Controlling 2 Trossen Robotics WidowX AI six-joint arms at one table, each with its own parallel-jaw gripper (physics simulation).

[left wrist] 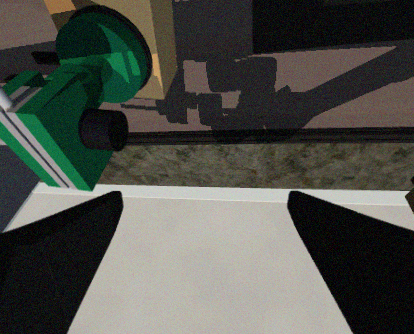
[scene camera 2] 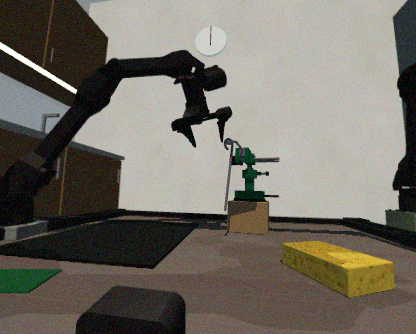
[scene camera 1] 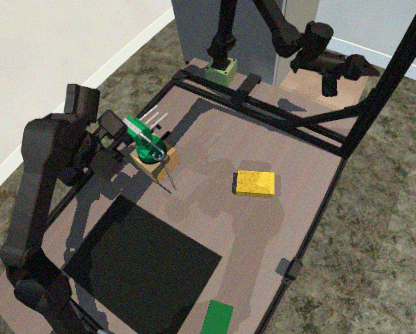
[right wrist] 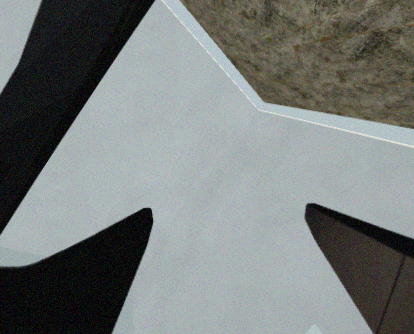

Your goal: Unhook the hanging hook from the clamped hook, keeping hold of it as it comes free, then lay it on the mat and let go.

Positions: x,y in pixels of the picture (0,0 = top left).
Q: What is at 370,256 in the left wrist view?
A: The left gripper.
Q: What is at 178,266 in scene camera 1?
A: A black mat.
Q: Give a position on a black mat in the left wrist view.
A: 271,33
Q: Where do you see a yellow sponge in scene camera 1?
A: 249,183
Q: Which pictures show the right gripper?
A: Scene camera 1 and the right wrist view only.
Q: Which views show the left gripper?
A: The left wrist view, scene camera 2 and scene camera 1 only.
